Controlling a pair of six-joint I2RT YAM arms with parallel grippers.
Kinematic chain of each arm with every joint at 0, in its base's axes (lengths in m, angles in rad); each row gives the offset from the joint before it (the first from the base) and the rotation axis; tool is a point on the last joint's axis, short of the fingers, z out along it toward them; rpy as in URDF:
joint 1: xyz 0 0 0.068 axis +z
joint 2: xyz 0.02 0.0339 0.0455 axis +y
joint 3: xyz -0.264 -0.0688 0 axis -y
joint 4: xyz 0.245 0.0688 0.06 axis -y
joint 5: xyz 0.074 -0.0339 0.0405 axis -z
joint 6: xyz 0.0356 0 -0.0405 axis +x
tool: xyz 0 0 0 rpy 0 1.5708 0
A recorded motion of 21 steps. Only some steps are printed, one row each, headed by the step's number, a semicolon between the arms.
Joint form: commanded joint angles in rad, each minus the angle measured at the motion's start. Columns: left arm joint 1, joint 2, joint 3, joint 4, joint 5, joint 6; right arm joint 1, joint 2, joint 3, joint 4, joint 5, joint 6.
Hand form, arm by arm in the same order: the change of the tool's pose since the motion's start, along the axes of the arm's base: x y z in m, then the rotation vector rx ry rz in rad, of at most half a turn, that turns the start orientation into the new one. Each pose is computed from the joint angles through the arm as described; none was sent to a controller.
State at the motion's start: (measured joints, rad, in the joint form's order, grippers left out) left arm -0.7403 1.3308 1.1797 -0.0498 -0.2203 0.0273; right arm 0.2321 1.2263 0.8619 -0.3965 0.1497 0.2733
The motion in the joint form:
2: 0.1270 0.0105 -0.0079 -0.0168 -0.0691 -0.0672; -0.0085 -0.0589 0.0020 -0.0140 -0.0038 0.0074
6: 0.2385 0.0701 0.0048 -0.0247 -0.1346 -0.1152; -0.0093 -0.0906 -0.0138 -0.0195 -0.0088 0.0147
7: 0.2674 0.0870 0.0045 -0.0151 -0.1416 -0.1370; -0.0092 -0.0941 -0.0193 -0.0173 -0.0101 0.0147
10: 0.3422 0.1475 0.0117 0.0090 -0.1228 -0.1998; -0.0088 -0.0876 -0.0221 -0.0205 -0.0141 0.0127
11: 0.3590 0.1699 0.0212 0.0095 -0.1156 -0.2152; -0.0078 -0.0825 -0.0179 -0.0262 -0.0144 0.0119
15: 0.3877 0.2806 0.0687 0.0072 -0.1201 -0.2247; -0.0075 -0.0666 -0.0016 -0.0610 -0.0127 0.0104
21: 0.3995 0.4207 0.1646 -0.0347 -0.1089 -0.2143; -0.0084 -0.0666 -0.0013 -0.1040 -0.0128 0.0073
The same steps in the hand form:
2: 0.0270 0.0328 -0.0076 -0.0265 0.0447 0.2085; -0.0089 -0.0042 0.0134 0.0186 -0.0449 -0.0106
6: 0.0578 0.0587 -0.0218 -0.0275 0.0903 0.3957; -0.0154 -0.0057 0.0148 0.0297 -0.0541 -0.0125
7: 0.0657 0.0656 -0.0262 -0.0431 0.1009 0.4366; -0.0162 -0.0058 0.0140 0.0306 -0.0541 -0.0114
10: 0.0889 0.0823 -0.0407 -0.0920 0.1436 0.5097; -0.0158 -0.0054 0.0113 0.0289 -0.0414 -0.0068
11: 0.0958 0.0856 -0.0447 -0.1017 0.1587 0.5243; -0.0151 -0.0050 0.0111 0.0270 -0.0349 -0.0051
15: 0.1228 0.0867 -0.0667 -0.0731 0.2120 0.5649; -0.0138 -0.0047 0.0101 0.0170 -0.0017 -0.0054
21: 0.1535 0.0802 -0.0902 -0.0163 0.2829 0.5693; -0.0170 -0.0056 0.0069 0.0053 0.0399 -0.0044

